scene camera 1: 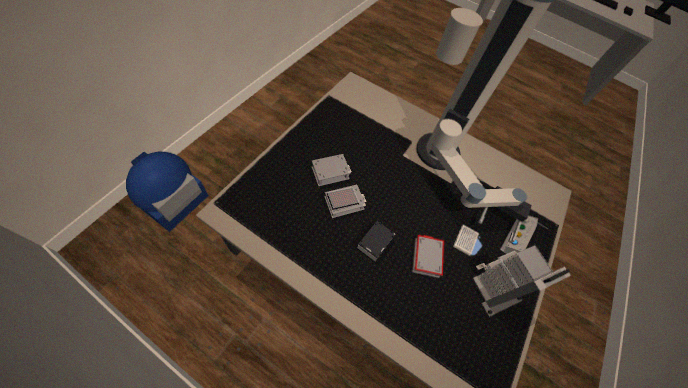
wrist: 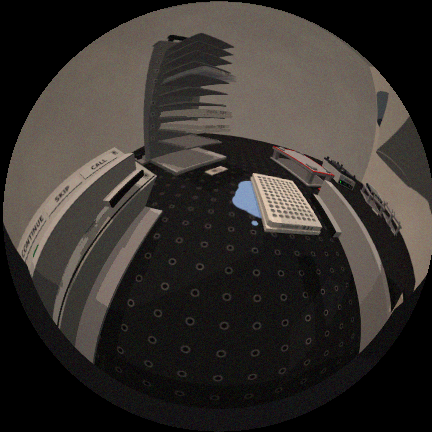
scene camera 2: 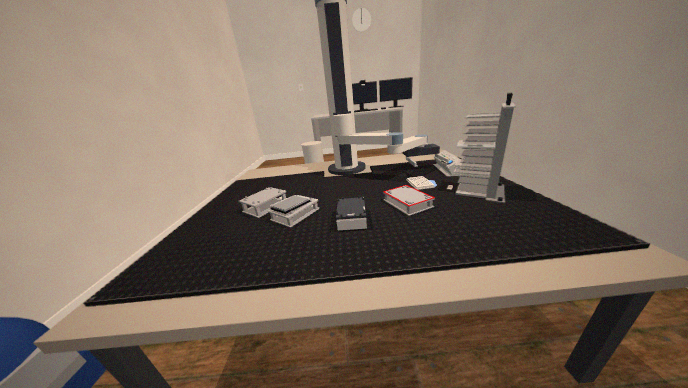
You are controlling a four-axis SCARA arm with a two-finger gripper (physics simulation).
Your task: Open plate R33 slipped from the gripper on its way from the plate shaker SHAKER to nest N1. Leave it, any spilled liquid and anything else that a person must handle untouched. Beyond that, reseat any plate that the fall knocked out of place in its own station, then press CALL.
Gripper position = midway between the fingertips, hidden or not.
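A white well plate (wrist: 283, 208) is in the scene, as is a button box (wrist: 90, 279). The gripper (wrist: 230, 168) touches the button box.
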